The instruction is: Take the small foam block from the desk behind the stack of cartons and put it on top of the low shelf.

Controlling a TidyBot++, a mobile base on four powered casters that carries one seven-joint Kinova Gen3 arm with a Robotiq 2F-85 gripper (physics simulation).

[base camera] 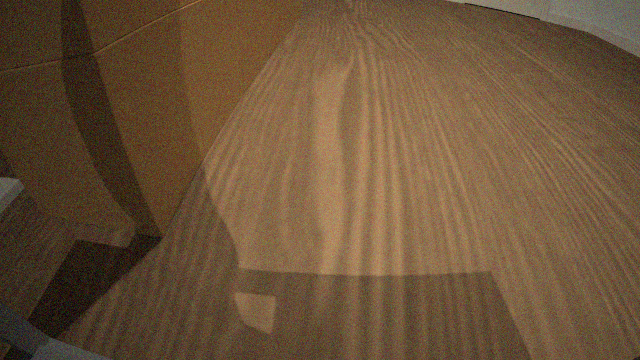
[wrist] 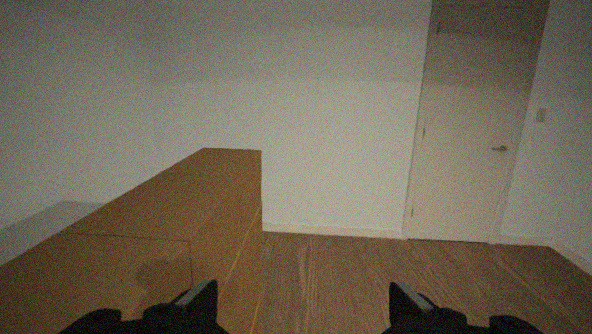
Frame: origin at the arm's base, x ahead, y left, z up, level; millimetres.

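Where they show: gripper, between the fingertips: point(wrist: 302, 301).
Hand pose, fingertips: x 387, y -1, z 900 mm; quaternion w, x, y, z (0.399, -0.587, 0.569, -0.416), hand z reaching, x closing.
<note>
After its pixels a point has its place.
The stack of cartons point(base camera: 140, 100) @[x 417, y 234, z -210 mm] point(wrist: 165, 215) @[x 928, y 331, z 683 mm] is a tall brown mass at the left in both views. Its top and one long side show in the wrist view. A pale grey surface point(wrist: 55, 220) @[x 1558, y 1201, z 323 mm], which looks like part of the desk, shows past the cartons at the far left of the wrist view. My gripper point(wrist: 302, 301) @[x 387, y -2, z 900 mm] is open, with nothing between its fingers; its left finger overlaps the cartons in the picture and its right finger is seen against the floor. The small foam block and the low shelf do not show in either view.
Wood floor point(base camera: 380, 150) @[x 588, y -73, z -397 mm] point(wrist: 325, 280) @[x 2202, y -204, z -396 mm] runs along the cartons' right side. A white wall point(wrist: 325, 125) @[x 2930, y -186, z 655 mm] and a closed door point(wrist: 465, 150) @[x 2878, y -1419, z 493 mm] with a handle stand ahead. A white bar end point(base camera: 7, 192) @[x 396, y 660, z -374 mm] sticks in at the base view's left edge. Shadows lie across the floor near the base.
</note>
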